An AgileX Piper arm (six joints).
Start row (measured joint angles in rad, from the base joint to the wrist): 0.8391 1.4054 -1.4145 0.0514 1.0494 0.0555
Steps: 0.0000 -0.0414 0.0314 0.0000 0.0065 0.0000; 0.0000 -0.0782 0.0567 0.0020 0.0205 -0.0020; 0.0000 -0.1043 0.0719 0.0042 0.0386 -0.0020; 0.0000 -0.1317 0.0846 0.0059 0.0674 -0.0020; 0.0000 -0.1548 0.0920 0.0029 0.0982 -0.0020; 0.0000 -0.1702 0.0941 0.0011 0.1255 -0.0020; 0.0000 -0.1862 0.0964 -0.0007 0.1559 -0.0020; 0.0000 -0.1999 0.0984 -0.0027 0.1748 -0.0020
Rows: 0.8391 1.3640 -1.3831 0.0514 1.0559 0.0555; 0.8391 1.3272 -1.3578 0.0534 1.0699 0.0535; 0.8391 1.3011 -1.3426 0.0556 1.0880 0.0535; 0.8391 1.2737 -1.3299 0.0573 1.1168 0.0535; 0.8391 1.2506 -1.3225 0.0543 1.1476 0.0535; 0.8391 1.2352 -1.3204 0.0525 1.1749 0.0535; 0.8391 1.2192 -1.3181 0.0507 1.2053 0.0535; 0.8391 1.2055 -1.3161 0.0487 1.2242 0.0535
